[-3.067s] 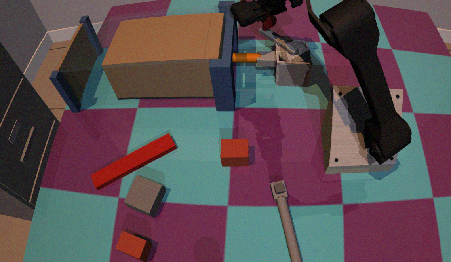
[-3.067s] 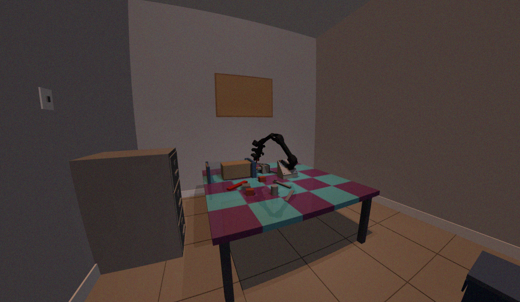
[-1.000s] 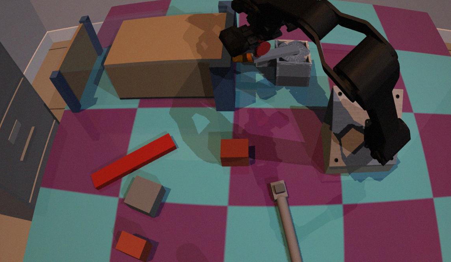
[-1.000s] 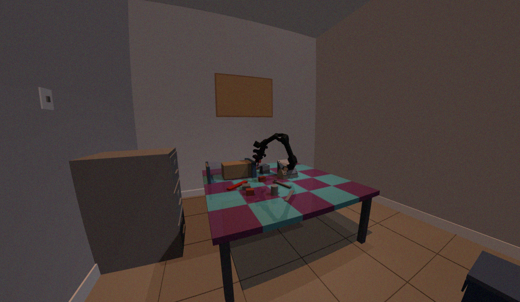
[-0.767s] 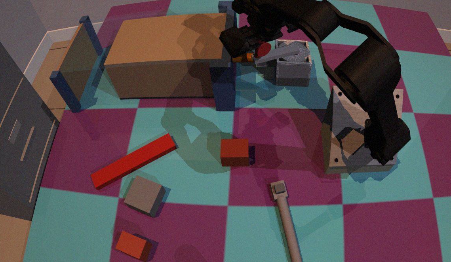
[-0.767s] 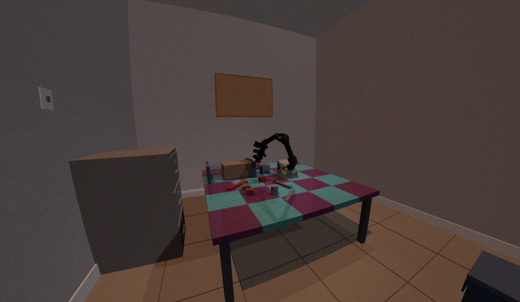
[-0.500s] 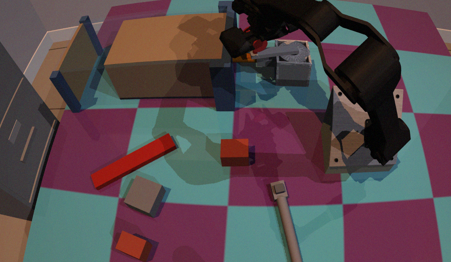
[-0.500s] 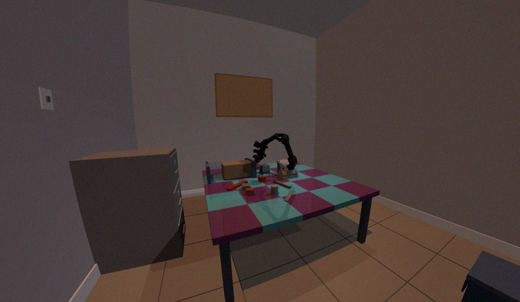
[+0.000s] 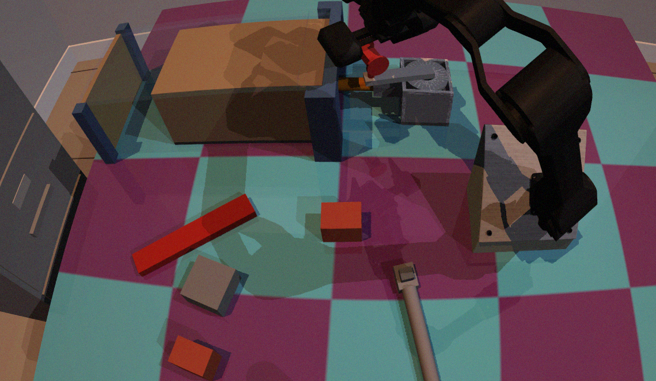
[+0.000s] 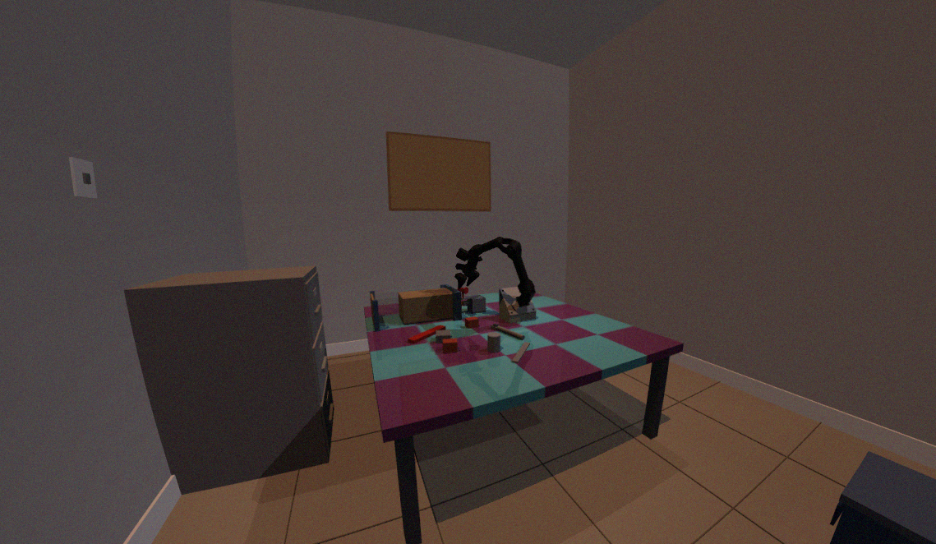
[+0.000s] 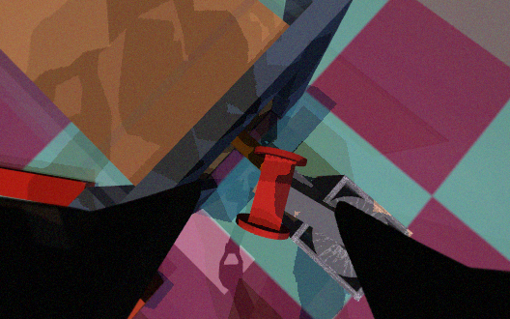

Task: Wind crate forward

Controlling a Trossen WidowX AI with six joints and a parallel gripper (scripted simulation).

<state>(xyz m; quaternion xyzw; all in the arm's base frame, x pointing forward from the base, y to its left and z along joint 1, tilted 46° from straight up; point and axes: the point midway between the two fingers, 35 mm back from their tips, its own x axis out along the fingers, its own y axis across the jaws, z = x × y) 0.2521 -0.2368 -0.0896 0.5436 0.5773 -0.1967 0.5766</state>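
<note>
My gripper tip is now 10 mm to the left of the red knob and 30 mm above it. From my gripper tip the other things lie so: grey crank handle: 40 mm behind, 10 mm to the right, 60 mm below; then blue steel frame: 60 mm ahead, 30 mm to the right, 60 mm below; then grey winch: 120 mm behind, 30 mm to the right, 130 mm below.
</note>
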